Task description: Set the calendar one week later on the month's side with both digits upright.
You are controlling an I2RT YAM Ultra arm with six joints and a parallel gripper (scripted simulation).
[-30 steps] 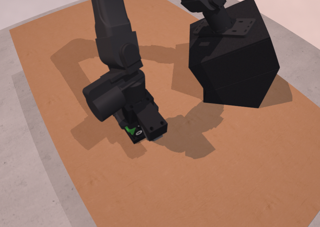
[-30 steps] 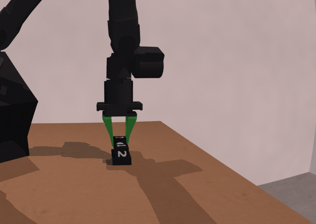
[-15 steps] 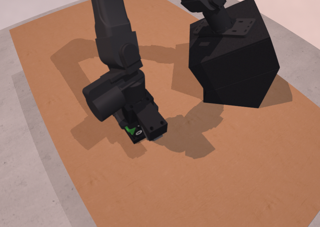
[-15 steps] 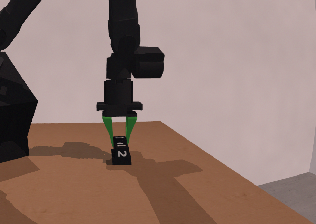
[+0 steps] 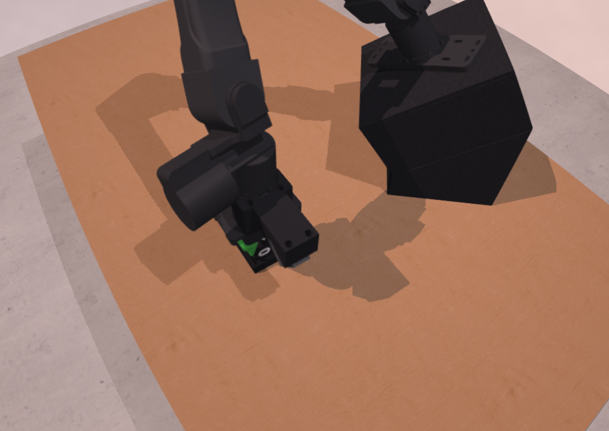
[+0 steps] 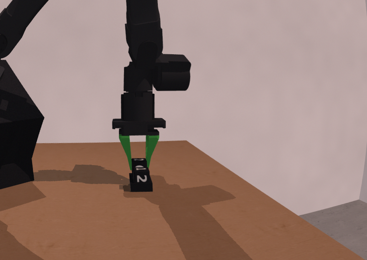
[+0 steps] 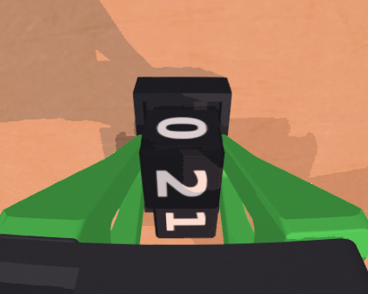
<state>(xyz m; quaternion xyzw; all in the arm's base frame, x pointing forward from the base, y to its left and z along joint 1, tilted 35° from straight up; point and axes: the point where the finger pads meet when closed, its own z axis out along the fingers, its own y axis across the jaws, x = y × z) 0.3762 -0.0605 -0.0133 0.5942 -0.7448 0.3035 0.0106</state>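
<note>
Right now my hand is 3 cm above the black tray, 2 cm to the left of it and 1 cm past it.
</note>
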